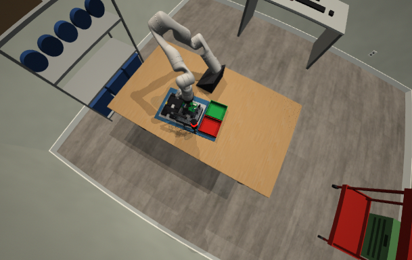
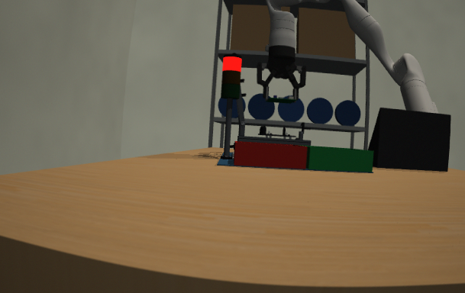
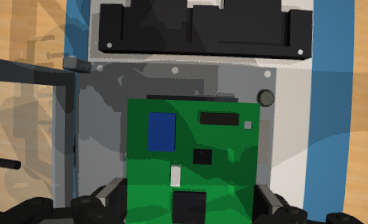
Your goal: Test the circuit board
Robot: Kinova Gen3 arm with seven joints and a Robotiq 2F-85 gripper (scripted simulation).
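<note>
Right now my hand is 3 cm short of the red bin, 20 cm to the right of it and 16 cm above it. The rest, counted from my hand: green circuit board: 1 cm below; tester lid: 12 cm ahead, 1 cm to the left, 1 cm above; green bin: 12 cm behind, 19 cm to the left, 16 cm below.
</note>
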